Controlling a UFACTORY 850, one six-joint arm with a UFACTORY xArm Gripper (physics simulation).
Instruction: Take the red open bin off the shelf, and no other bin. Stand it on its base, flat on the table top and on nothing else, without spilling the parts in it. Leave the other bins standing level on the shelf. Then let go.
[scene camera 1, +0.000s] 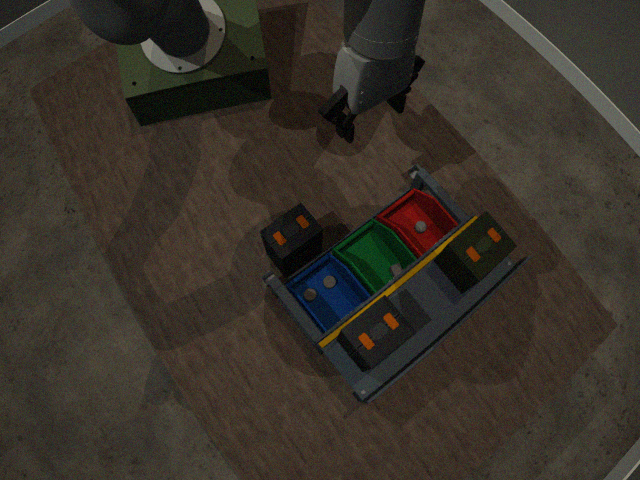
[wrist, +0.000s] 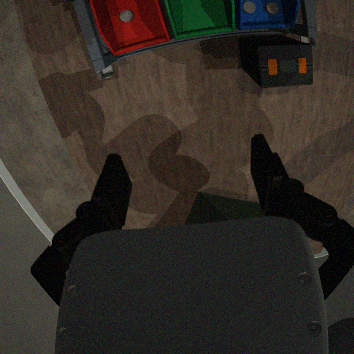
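Observation:
The red open bin (scene camera 1: 405, 214) (wrist: 145, 22) stands in the shelf (scene camera 1: 305, 315) (wrist: 90, 45), at the end of the row, with a round grey part inside. The green bin (scene camera 1: 364, 253) (wrist: 197, 17) stands beside it and holds a grey part. The blue bin (scene camera 1: 338, 304) (wrist: 257, 19) is at the other end with two round parts. My gripper (scene camera 1: 373, 121) (wrist: 186, 160) is open and empty, above the table (scene camera 1: 232, 382) (wrist: 135, 102), on the robot-base side of the shelf and apart from the bins.
A yellow bar (scene camera 1: 405, 276) runs along the shelf behind the bins. Two dark cases with orange latches, one (scene camera 1: 379, 330) near the blue end and one (scene camera 1: 478, 250) near the red end, sit behind it. Another dark case (scene camera 1: 292, 235) (wrist: 287, 77) stands before the blue bin.

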